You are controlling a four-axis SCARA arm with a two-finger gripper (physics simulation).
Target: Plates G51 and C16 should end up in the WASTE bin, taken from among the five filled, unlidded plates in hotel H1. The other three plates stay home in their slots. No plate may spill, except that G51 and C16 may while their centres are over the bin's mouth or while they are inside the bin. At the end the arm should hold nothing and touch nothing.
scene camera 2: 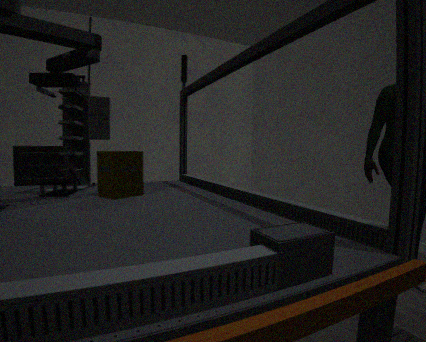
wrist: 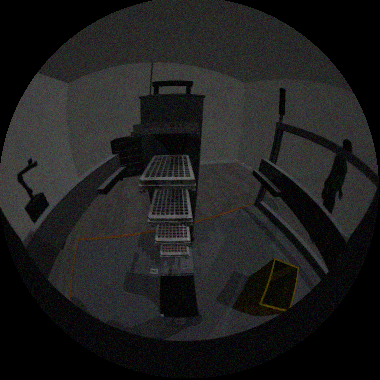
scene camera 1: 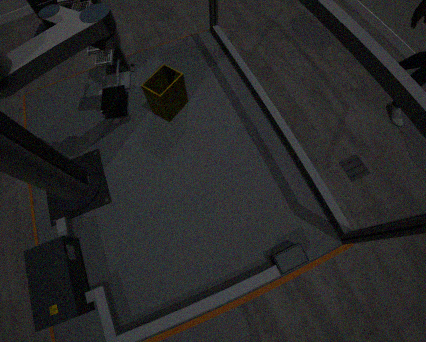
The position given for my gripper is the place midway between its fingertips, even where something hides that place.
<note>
I see my gripper [scene camera 2: 70,95], a hotel H1 [scene camera 2: 72,162], a grey box [scene camera 2: 302,260] and a dark cabinet [scene camera 1: 51,276].
My gripper is seen too in the wrist view [wrist: 191,160]. The hotel H1 is seen too in the wrist view [wrist: 161,108].
</note>
